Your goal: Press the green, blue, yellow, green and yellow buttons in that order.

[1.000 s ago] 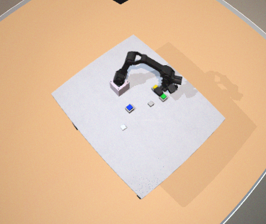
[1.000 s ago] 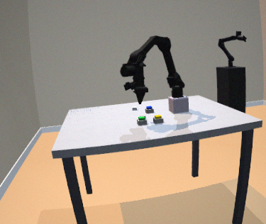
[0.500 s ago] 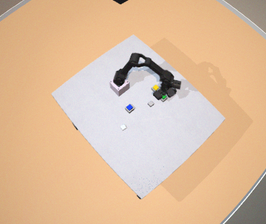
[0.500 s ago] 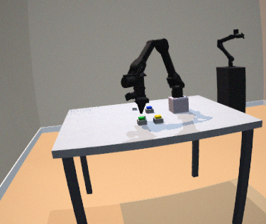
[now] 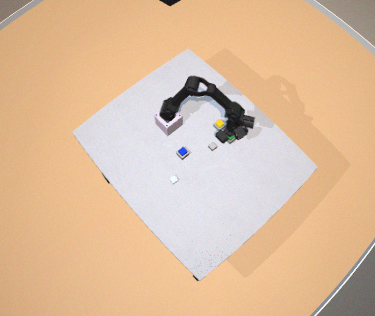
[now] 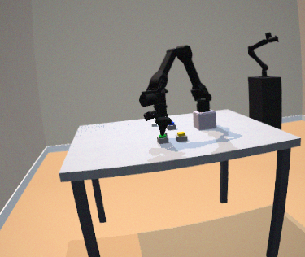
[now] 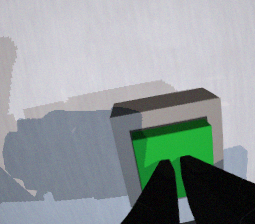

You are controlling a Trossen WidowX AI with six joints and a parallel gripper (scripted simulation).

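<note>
Right now the green button is 10 mm below my gripper tip. Round my gripper tip: small grey block (30 mm behind, 100 mm to the right, 20 mm below); blue button (110 mm behind, 240 mm to the right); yellow button (90 mm behind, 10 mm to the left).
</note>
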